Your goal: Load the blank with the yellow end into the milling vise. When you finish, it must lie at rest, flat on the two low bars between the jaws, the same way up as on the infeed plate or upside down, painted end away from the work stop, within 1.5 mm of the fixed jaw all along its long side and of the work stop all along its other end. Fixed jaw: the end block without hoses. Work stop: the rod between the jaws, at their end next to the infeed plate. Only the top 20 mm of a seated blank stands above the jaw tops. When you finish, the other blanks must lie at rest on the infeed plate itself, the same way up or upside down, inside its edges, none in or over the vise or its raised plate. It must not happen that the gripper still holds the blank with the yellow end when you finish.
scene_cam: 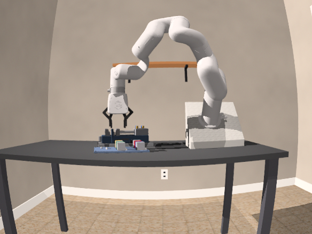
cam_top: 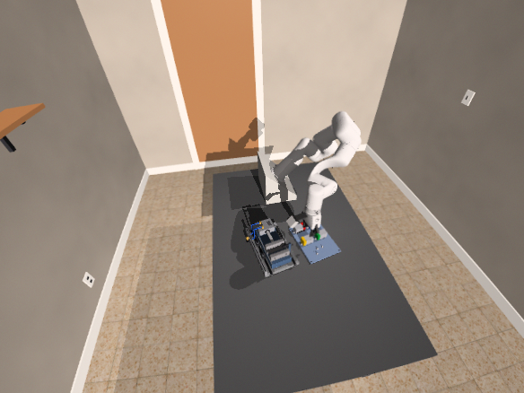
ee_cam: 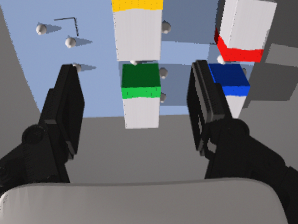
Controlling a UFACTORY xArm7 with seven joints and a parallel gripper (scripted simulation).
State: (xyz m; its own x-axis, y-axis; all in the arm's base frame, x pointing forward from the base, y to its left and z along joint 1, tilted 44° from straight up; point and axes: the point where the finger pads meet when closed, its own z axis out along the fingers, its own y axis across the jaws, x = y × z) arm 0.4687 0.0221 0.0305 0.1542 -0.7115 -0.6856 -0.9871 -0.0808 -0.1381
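Now: the blue infeed plate 120 mm below my hand, 50 mm to the left of it and 10 mm behind it. Round my hand: green-end blank 100 mm below, 90 mm to the left, 20 mm behind; red-ended blank 100 mm below, 90 mm behind, 10 mm to the right; blue-end blank 110 mm behind, 100 mm below, 80 mm to the left.
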